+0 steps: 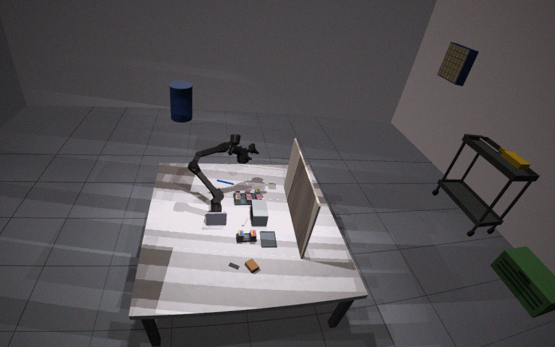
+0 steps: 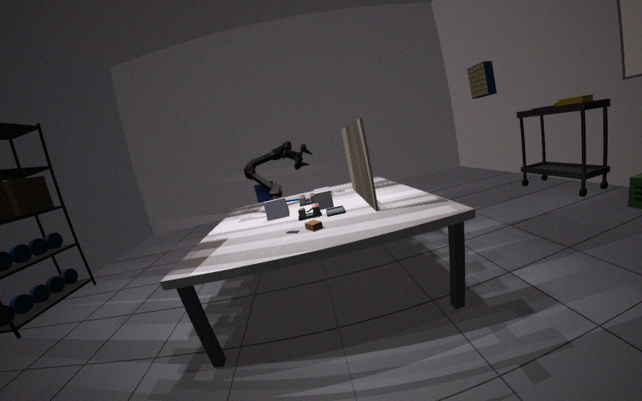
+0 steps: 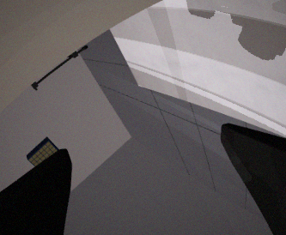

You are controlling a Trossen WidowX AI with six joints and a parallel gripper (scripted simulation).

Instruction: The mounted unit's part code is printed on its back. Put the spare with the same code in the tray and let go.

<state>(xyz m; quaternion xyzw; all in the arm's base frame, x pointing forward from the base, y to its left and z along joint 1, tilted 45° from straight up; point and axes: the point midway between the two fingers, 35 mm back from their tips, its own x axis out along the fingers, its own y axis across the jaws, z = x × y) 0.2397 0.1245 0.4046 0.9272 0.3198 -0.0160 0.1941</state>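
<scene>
My gripper tip is 53 cm to the left of the spare and 23 cm above it. Also, from my gripper tip: mounted unit (4 cm ahead, 34 cm to the right, 23 cm below); then blue pen (21 cm behind, 2 cm to the left, 27 cm below); then beige board (28 cm ahead, 33 cm to the right, 5 cm below).
</scene>
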